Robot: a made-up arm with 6 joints.
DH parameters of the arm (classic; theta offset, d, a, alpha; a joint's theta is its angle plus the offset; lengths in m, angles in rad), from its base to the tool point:
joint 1: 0 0.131 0 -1.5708
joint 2: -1.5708 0 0.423 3.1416
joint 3: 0 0 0 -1.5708
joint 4: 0 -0.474 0 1.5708
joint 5: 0 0.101 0 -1.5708
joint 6: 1.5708 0 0 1.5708
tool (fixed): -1.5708 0 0 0
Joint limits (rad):
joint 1: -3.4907..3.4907
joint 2: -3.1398..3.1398
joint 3: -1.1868..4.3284
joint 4: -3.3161..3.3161
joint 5: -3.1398..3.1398
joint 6: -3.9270..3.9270
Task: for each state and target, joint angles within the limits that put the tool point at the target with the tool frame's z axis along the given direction. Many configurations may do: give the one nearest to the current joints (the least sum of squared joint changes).
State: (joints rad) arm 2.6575 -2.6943 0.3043 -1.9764 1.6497 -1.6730
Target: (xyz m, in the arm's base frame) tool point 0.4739 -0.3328 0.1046 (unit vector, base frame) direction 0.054 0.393 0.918
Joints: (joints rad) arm 2.4834 -2.5786 0.0116 -1.3043 1.8763 -1.9047
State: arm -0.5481 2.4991 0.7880 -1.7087 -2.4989 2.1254
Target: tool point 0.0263 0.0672 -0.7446 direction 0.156 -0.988 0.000
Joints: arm -0.5485 2.8960 1.2323 -2.3512 -2.5375 1.6769
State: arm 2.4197 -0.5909 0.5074 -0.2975 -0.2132 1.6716
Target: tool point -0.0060 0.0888 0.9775 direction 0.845 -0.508 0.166
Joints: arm 3.0975 -0.3551 0.9824 -0.5038 0.0711 0.9927
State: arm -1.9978 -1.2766 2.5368 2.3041 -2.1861 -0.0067
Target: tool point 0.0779 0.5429 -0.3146 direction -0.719 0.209 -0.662
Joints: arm -1.6256 -1.5224 2.7451 2.0668 -2.3808 0.2331
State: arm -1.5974 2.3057 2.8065 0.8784 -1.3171 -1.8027
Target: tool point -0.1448 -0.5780 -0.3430 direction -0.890 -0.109 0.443
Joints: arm -1.6653 2.8598 2.6191 0.4801 -1.3552 -1.4874
